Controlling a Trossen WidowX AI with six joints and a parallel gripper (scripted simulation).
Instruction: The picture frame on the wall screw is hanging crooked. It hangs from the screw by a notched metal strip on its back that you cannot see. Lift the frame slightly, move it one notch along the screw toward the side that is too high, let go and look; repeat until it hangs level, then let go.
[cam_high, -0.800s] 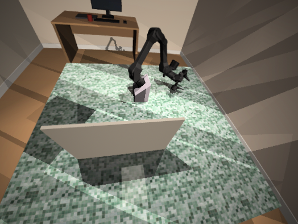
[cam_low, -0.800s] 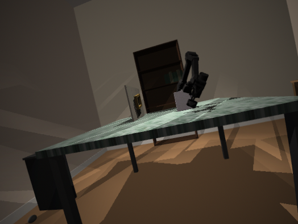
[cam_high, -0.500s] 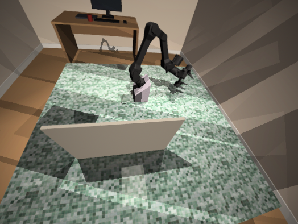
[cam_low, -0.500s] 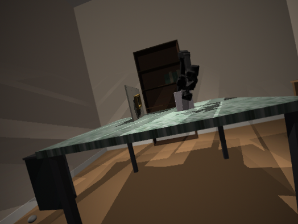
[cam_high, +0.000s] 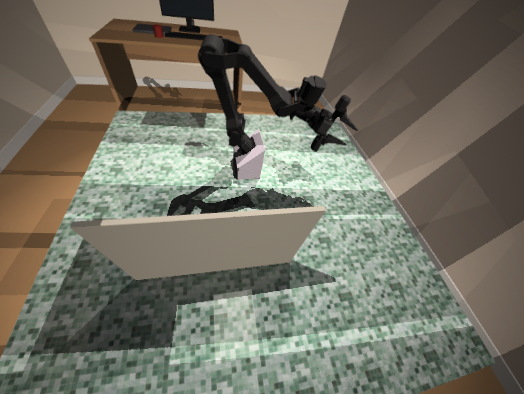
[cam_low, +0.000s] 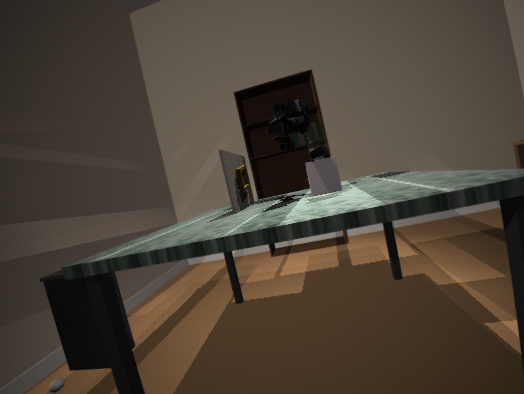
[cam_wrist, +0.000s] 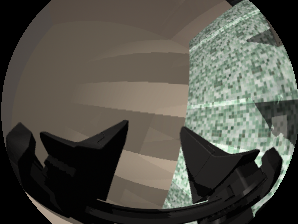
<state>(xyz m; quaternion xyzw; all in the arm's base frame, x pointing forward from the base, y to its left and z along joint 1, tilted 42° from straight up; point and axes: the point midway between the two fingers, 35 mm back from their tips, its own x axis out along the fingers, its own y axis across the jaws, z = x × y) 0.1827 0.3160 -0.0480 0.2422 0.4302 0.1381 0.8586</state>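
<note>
Now: gripper tip 230 mm short of the gold picture frame, 460 mm to the left of it and 130 mm above it. The rest, counted from my gripper tip: grey wall panel (240 mm ahead, 470 mm to the right, 140 mm below).
</note>
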